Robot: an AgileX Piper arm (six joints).
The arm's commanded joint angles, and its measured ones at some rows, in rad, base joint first. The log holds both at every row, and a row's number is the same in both.
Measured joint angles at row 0: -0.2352, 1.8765, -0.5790, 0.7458, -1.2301, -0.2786
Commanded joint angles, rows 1 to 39: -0.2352, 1.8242, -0.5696, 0.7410, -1.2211, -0.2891; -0.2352, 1.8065, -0.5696, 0.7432, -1.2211, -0.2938; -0.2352, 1.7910, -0.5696, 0.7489, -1.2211, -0.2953; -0.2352, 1.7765, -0.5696, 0.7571, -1.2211, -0.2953; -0.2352, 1.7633, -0.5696, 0.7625, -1.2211, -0.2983; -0.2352, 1.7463, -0.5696, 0.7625, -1.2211, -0.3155; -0.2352, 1.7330, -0.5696, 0.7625, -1.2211, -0.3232; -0.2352, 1.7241, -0.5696, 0.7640, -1.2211, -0.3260; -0.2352, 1.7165, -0.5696, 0.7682, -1.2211, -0.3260; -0.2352, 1.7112, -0.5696, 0.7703, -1.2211, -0.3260; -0.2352, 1.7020, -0.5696, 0.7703, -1.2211, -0.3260; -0.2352, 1.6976, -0.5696, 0.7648, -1.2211, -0.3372; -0.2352, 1.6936, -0.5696, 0.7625, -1.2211, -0.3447; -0.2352, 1.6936, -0.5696, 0.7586, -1.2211, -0.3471; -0.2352, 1.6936, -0.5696, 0.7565, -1.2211, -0.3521; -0.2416, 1.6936, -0.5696, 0.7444, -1.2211, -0.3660; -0.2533, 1.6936, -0.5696, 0.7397, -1.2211, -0.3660; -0.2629, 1.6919, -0.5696, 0.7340, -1.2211, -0.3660; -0.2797, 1.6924, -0.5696, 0.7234, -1.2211, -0.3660; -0.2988, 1.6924, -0.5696, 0.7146, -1.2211, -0.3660; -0.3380, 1.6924, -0.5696, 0.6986, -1.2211, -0.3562; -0.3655, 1.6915, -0.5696, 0.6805, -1.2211, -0.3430; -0.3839, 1.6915, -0.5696, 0.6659, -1.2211, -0.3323; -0.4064, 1.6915, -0.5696, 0.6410, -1.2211, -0.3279; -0.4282, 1.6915, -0.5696, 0.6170, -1.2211, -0.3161; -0.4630, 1.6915, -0.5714, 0.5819, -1.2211, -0.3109; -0.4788, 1.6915, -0.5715, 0.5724, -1.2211, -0.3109; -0.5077, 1.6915, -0.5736, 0.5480, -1.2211, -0.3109; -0.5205, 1.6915, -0.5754, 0.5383, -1.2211, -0.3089; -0.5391, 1.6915, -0.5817, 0.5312, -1.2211, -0.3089; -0.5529, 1.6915, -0.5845, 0.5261, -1.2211, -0.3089; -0.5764, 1.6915, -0.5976, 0.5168, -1.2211, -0.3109; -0.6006, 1.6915, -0.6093, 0.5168, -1.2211, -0.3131; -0.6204, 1.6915, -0.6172, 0.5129, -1.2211, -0.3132; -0.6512, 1.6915, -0.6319, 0.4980, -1.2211, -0.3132; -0.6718, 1.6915, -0.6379, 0.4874, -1.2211, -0.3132; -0.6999, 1.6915, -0.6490, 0.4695, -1.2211, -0.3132; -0.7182, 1.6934, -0.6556, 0.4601, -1.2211, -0.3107; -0.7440, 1.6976, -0.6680, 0.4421, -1.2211, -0.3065
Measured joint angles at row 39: -0.6802, 1.7206, -0.6285, 0.5022, -1.1252, -0.3131
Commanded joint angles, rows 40 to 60: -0.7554, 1.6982, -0.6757, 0.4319, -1.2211, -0.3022; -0.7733, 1.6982, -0.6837, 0.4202, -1.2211, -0.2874; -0.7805, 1.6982, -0.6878, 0.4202, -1.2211, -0.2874; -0.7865, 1.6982, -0.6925, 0.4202, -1.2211, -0.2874; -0.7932, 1.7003, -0.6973, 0.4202, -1.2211, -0.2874; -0.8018, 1.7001, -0.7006, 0.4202, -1.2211, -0.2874; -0.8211, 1.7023, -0.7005, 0.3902, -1.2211, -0.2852; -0.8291, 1.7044, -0.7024, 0.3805, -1.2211, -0.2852; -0.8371, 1.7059, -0.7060, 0.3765, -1.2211, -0.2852; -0.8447, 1.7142, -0.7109, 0.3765, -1.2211, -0.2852; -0.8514, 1.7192, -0.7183, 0.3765, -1.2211, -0.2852; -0.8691, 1.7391, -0.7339, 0.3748, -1.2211, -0.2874; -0.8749, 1.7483, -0.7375, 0.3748, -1.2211, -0.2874; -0.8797, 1.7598, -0.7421, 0.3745, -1.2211, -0.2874; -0.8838, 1.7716, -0.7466, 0.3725, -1.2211, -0.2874; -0.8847, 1.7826, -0.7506, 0.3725, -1.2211, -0.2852; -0.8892, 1.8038, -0.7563, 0.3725, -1.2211, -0.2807; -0.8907, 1.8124, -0.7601, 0.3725, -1.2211, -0.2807; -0.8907, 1.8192, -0.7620, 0.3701, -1.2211, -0.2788; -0.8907, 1.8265, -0.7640, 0.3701, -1.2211, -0.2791; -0.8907, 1.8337, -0.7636, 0.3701, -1.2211, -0.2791
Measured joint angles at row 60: -0.8842, 1.8294, -0.7419, 0.3890, -1.1236, -0.2832
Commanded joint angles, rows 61 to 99: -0.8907, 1.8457, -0.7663, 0.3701, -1.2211, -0.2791; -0.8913, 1.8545, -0.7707, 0.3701, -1.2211, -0.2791; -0.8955, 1.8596, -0.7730, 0.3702, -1.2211, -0.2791; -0.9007, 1.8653, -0.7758, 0.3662, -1.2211, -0.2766; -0.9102, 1.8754, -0.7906, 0.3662, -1.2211, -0.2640; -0.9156, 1.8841, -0.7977, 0.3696, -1.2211, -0.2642; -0.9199, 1.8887, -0.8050, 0.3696, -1.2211, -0.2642; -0.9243, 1.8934, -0.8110, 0.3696, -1.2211, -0.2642; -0.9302, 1.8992, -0.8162, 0.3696, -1.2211, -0.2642; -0.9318, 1.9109, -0.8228, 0.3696, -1.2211, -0.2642; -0.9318, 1.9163, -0.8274, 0.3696, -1.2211, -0.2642; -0.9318, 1.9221, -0.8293, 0.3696, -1.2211, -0.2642; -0.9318, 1.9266, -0.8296, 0.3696, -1.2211, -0.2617; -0.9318, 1.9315, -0.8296, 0.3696, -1.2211, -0.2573; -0.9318, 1.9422, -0.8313, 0.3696, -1.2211, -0.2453; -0.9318, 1.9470, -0.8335, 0.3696, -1.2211, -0.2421; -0.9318, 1.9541, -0.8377, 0.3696, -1.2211, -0.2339; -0.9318, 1.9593, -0.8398, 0.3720, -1.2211, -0.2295; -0.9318, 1.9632, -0.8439, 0.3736, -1.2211, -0.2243; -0.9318, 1.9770, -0.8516, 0.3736, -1.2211, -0.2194; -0.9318, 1.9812, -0.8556, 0.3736, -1.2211, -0.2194; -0.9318, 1.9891, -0.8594, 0.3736, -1.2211, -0.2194; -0.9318, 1.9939, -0.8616, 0.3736, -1.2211, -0.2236; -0.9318, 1.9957, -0.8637, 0.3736, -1.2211, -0.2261; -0.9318, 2.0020, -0.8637, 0.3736, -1.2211, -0.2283; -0.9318, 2.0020, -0.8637, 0.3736, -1.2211, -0.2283; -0.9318, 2.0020, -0.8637, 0.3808, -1.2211, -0.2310; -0.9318, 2.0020, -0.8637, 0.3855, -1.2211, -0.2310; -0.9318, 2.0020, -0.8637, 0.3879, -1.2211, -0.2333; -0.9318, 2.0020, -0.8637, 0.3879, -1.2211, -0.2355; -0.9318, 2.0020, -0.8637, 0.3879, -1.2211, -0.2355; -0.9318, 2.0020, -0.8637, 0.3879, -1.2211, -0.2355; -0.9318, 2.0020, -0.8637, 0.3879, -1.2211, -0.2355; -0.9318, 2.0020, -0.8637, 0.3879, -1.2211, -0.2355; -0.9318, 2.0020, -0.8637, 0.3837, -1.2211, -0.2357; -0.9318, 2.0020, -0.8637, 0.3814, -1.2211, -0.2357; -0.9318, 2.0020, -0.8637, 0.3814, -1.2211, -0.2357; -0.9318, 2.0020, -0.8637, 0.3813, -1.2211, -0.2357; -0.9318, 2.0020, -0.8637, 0.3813, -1.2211, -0.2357
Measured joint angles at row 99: -0.9275, 2.0116, -0.8510, 0.3846, -1.1404, -0.2291
